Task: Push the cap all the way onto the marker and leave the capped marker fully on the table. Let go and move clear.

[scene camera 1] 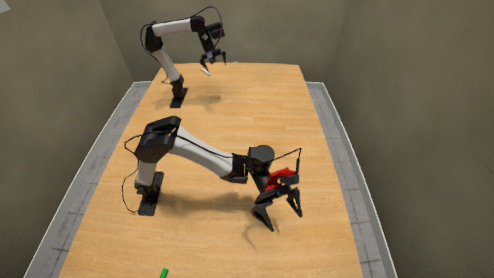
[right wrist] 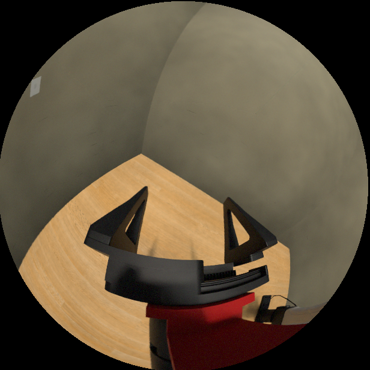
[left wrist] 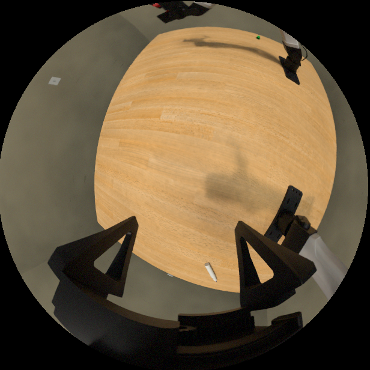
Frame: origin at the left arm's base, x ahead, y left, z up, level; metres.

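Seen in the pictures: left gripper, fingertip midpoint: (scene camera 1: 217, 69); right gripper, fingertip midpoint: (scene camera 1: 287, 224); left arm's base, link origin: (scene camera 1: 179, 97); right arm's base, link origin: (scene camera 1: 151, 192).
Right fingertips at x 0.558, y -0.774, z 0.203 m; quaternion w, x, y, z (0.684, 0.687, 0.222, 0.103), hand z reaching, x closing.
Note:
Pixels of each thing's top centre, then the offset from my right fingertips to it. Level surfaces: height alone.
- white marker, top centre: (scene camera 1: 204, 70) dy +1.083, dx -0.451, dz -0.185 m
- small green piece, top centre: (scene camera 1: 161, 275) dy -0.153, dx -0.386, dz -0.184 m
- wooden table, surface height: dz -0.203 m
A white marker (scene camera 1: 205, 71) (left wrist: 211, 272) lies on the table near its far edge in scene camera 1, and low in the left wrist view. A small green piece (scene camera 1: 164, 273) (left wrist: 258, 37), possibly the cap, lies far from the marker, cut off by the bottom edge of scene camera 1. My left gripper (scene camera 1: 215, 66) (left wrist: 186, 225) is open and empty, in the air above the table's far end near the marker. My right gripper (scene camera 1: 287, 223) (right wrist: 188, 195) is open and empty above the near part of the table. Neither gripper touches the marker or green piece.
The wooden table (scene camera 1: 240, 118) (left wrist: 165, 175) (right wrist: 70, 260) carries the black bases of the left arm (scene camera 1: 178, 100) and right arm (scene camera 1: 150, 200) at its left side in scene camera 1. Walls stand beyond the table. The right wrist has a red bracket (scene camera 1: 278, 178) (right wrist: 215, 332).

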